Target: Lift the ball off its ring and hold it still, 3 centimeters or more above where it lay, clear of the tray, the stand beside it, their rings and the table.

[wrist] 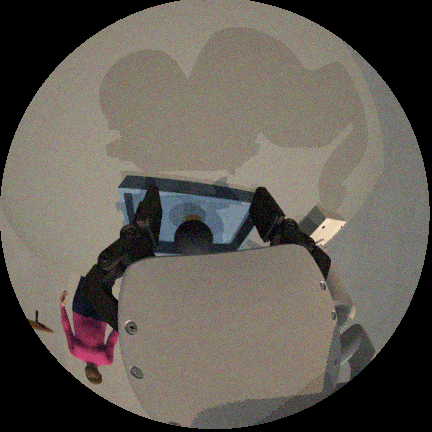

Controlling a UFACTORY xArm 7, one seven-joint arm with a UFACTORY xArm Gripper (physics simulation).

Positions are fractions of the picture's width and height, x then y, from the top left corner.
Labels:
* my gripper: 0.48, 0.46
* dark ball: 0.45, 0.55

